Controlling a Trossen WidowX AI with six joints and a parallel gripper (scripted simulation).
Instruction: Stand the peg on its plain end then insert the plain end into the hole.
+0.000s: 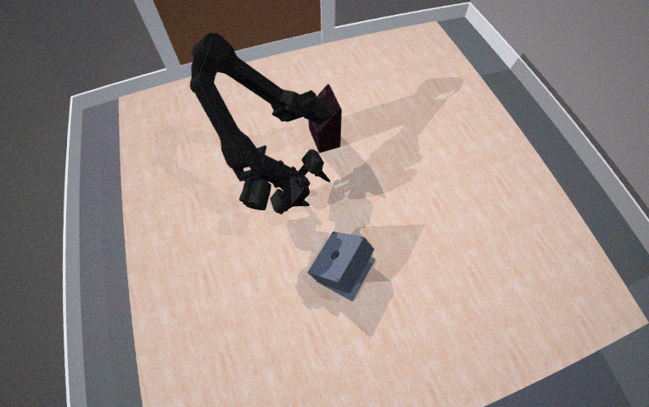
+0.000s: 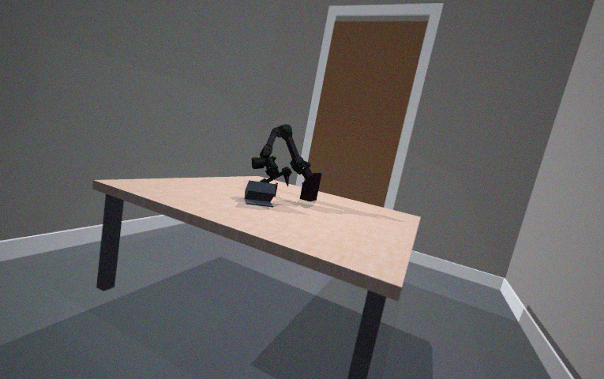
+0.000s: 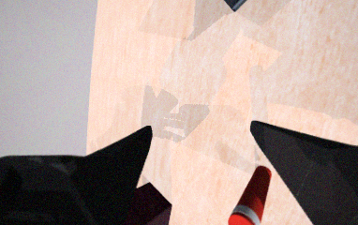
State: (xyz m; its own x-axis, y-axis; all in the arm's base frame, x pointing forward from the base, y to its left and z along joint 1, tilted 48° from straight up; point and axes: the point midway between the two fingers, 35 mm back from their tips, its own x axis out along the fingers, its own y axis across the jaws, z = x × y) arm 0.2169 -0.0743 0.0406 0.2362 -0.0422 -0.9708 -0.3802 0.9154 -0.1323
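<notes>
Now: the red peg 6 cm to the right of my gripper tip and 3 cm behind it. Also, from my gripper tip: sloped panel 20 cm ahead, 1 cm to the left.
</notes>
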